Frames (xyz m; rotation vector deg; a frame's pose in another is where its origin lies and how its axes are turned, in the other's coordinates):
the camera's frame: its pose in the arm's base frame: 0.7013 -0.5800 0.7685 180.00 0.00 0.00
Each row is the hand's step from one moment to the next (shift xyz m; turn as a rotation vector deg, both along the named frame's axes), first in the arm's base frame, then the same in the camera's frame.
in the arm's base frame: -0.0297 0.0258 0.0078 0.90 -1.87 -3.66
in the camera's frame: -0.0297 -0.0258 -0.0078 0.90 1.87 3.66
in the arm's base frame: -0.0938 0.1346 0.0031 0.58 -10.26 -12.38
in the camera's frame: -0.0938 -0.1346 -0.0031 0.58 10.26 12.38
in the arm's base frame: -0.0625 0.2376 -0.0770 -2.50 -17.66 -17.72
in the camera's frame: -0.0625 -0.2376 0.0770 -2.50 17.66 17.72
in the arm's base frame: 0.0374 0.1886 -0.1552 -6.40 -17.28 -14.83
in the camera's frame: 0.0374 -0.1886 0.1552 -6.40 17.28 14.83
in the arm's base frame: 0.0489 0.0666 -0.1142 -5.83 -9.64 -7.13
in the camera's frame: 0.0489 -0.0666 0.1142 -5.83 9.64 7.13
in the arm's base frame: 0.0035 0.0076 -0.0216 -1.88 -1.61 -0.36
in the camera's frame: 0.0035 -0.0076 0.0216 -1.88 1.61 0.36
